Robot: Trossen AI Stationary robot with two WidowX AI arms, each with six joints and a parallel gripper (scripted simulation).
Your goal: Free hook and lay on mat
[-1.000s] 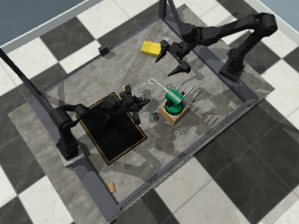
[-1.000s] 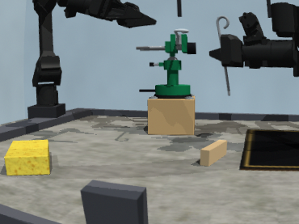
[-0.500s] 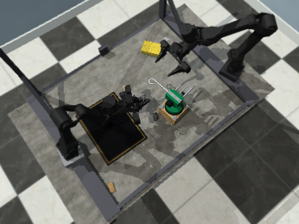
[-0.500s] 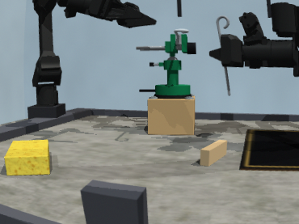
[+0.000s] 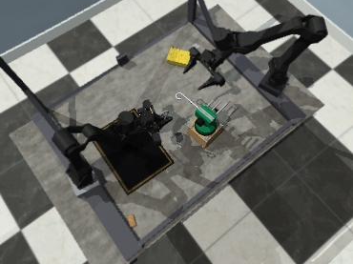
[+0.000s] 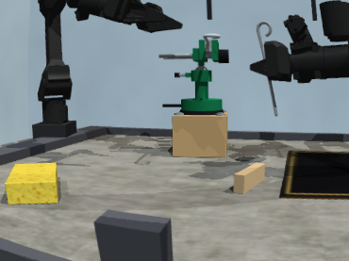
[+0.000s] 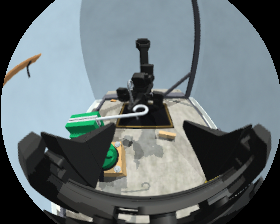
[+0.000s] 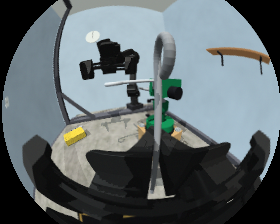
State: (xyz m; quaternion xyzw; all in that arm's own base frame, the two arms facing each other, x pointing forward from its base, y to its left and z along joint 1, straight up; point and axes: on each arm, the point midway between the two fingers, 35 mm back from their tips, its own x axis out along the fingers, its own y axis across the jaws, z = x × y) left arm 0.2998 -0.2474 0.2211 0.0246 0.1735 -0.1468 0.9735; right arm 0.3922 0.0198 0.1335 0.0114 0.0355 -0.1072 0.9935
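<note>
Now: the black mat 20 mm behind my right hand, 160 mm to the right of it and 180 mm below it. Also, from my right hand: small wooden block (150 mm behind, 10 mm to the right, 170 mm below).
</note>
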